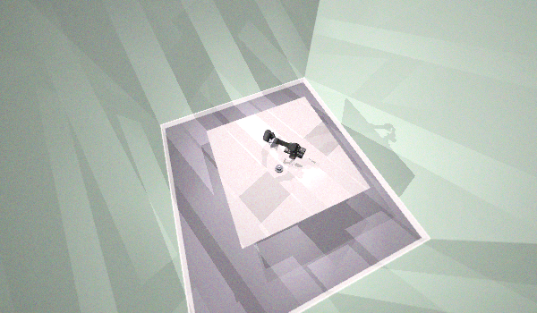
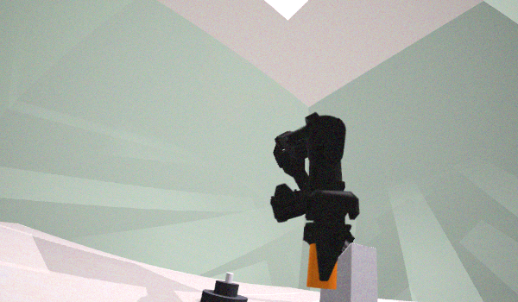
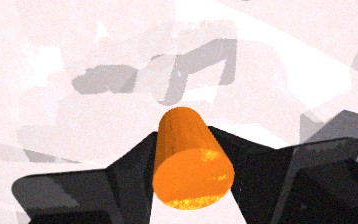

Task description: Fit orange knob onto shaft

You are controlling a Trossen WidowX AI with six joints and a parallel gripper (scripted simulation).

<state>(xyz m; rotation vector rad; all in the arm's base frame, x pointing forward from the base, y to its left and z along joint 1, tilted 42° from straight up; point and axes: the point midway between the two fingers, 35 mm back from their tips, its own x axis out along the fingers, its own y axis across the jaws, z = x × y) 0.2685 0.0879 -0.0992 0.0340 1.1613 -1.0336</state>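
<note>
Now: gripper tip 17 cm to the left of the round pedestal, 6 cm short of it and 4 cm above it. Also, from my gripper tip: orange knob 3 cm above.
</note>
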